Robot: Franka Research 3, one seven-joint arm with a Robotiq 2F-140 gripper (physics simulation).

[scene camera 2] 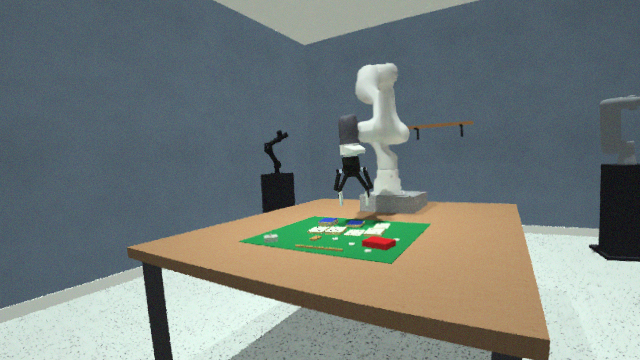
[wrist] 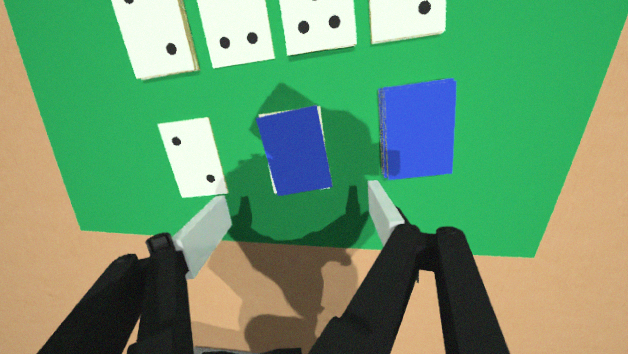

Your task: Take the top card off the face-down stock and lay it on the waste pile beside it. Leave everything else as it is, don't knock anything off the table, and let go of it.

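The face-down stock (scene camera 2: pixel 328 220) (wrist: pixel 419 130) is a thick blue-backed pile, at the right in the wrist view. Beside it, a blue-backed card (scene camera 2: pixel 355 223) (wrist: pixel 295 150) lies face down, slightly turned, on the waste pile (wrist: pixel 323 125), whose white edges show around it. My gripper (scene camera 2: pixel 354 200) (wrist: pixel 296 203) is open and empty. It hangs above the mat, with its fingertips wide apart near the lower end of the blue card in the wrist view, touching neither pile.
The green mat (scene camera 2: pixel 280 230) (wrist: pixel 115 210) bears several white face-up card piles, a separate face-up card (wrist: pixel 192 157), a red box (scene camera 2: pixel 379 243), a thin stick (scene camera 2: pixel 318 247), a grey object (scene camera 2: pixel 270 238) and small white pieces. The robot base stands behind the mat.
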